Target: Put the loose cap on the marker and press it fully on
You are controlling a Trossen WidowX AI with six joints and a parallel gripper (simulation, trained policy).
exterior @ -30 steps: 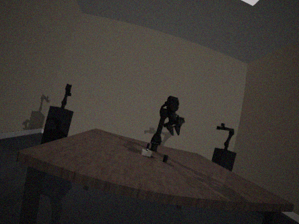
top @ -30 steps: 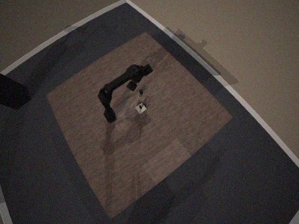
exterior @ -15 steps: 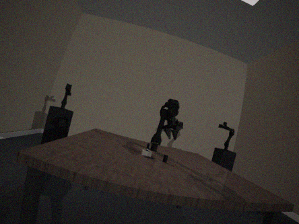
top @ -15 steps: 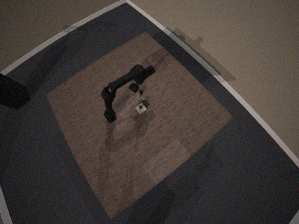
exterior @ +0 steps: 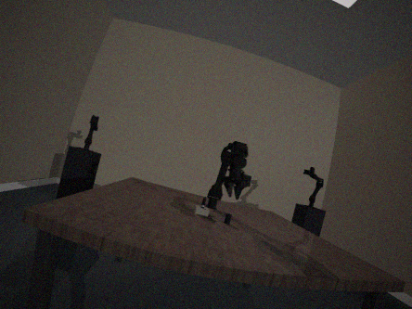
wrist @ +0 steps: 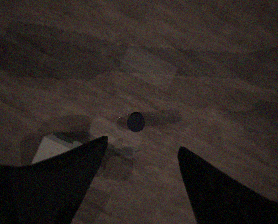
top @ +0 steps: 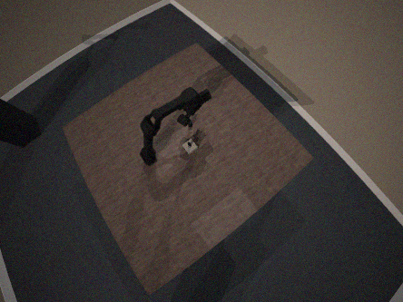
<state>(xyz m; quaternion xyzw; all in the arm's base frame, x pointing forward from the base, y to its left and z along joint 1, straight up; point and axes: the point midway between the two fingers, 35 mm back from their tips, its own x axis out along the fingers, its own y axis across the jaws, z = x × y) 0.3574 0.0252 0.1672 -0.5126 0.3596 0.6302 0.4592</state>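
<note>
Right now the dark round cap is 10 mm behind my gripper tip and 110 mm below it. Also, from my gripper tip: pale holder block (100 mm behind, 120 mm to the right, 120 mm below).
</note>
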